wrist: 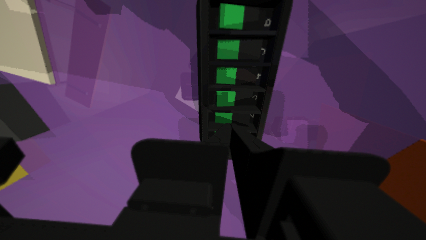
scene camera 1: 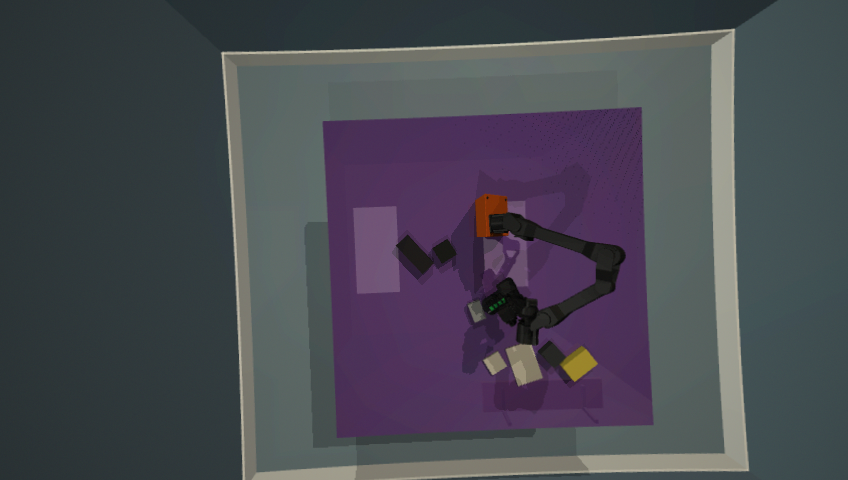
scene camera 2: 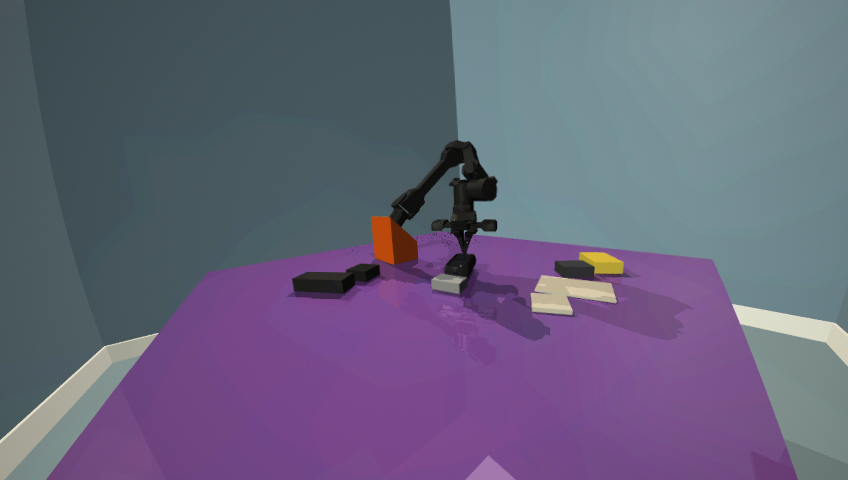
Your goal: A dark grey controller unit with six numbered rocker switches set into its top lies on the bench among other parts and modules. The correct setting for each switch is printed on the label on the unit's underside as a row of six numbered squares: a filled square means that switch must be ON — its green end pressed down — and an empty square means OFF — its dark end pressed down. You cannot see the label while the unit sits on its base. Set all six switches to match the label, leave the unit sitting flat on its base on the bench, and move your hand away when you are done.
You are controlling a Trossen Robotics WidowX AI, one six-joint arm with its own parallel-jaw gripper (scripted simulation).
Labels:
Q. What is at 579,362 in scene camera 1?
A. A yellow block.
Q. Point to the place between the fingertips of the gripper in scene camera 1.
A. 509,297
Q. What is the gripper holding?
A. Nothing.

